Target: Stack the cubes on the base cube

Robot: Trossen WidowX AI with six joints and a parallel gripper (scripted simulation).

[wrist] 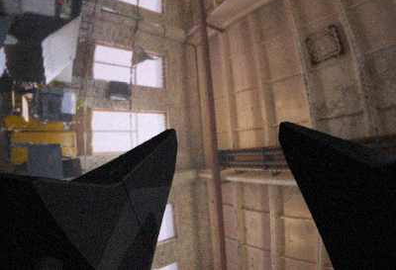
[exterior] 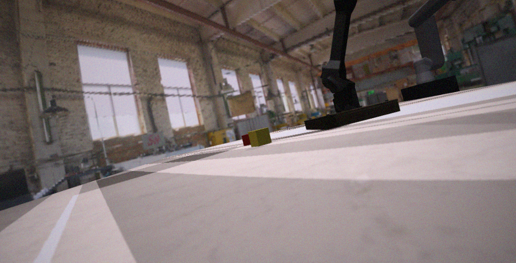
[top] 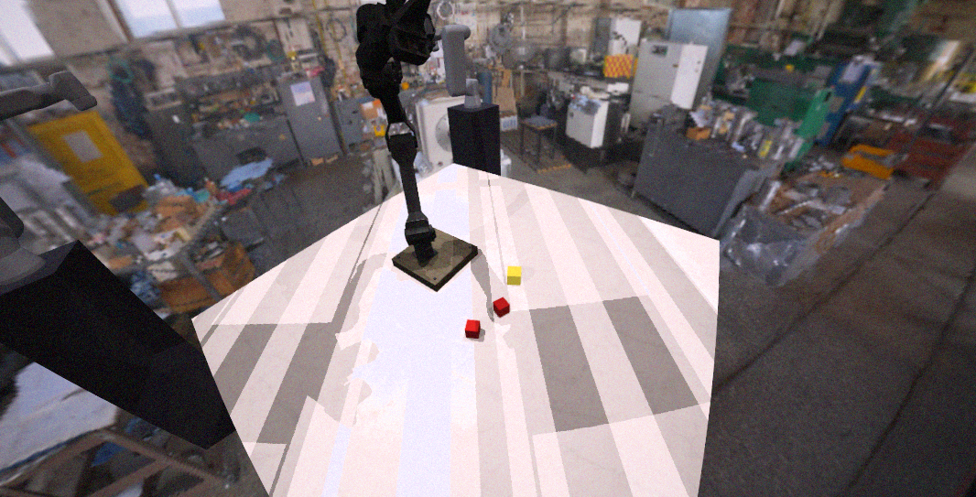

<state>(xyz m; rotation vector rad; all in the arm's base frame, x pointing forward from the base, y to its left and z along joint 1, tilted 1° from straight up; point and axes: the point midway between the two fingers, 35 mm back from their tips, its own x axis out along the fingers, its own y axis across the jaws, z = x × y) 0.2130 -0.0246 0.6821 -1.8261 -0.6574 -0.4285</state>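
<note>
The yellow cube is 710 mm below my gripper tip, 160 mm to the left of it and 30 mm ahead of it.
</note>
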